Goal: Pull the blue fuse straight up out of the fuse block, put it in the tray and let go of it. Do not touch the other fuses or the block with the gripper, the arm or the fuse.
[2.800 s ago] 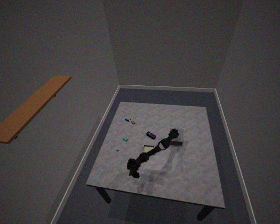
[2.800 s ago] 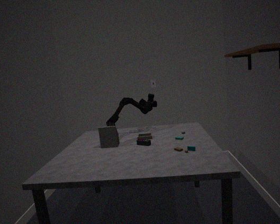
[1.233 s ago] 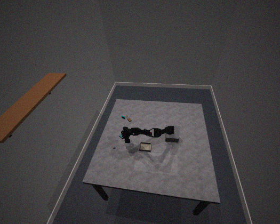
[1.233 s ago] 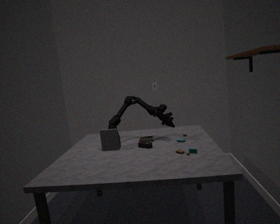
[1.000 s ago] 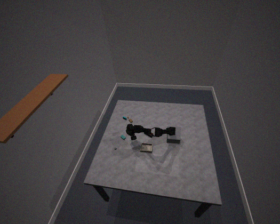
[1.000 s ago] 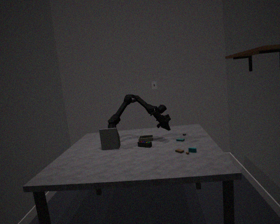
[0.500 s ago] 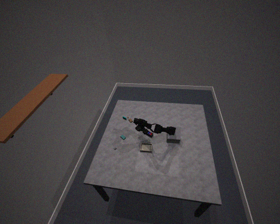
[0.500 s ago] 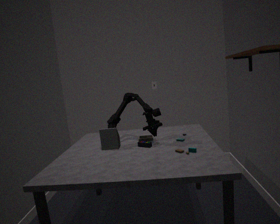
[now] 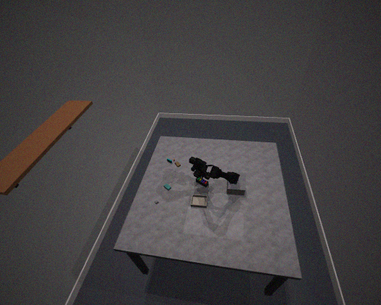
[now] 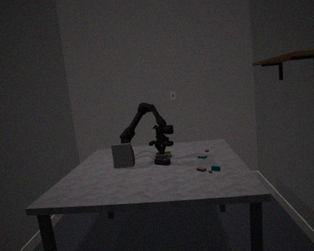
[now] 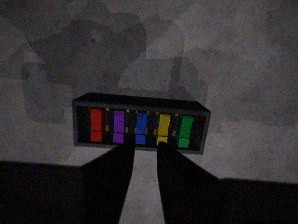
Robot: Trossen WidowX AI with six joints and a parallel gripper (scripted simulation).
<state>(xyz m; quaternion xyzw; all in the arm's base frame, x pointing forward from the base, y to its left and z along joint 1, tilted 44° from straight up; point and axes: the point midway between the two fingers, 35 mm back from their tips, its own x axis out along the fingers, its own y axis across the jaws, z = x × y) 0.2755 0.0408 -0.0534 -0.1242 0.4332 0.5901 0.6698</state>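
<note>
Now: the shallow tray 200 mm to the left of my gripper tip, 70 mm below it and 20 mm behind it.
</note>
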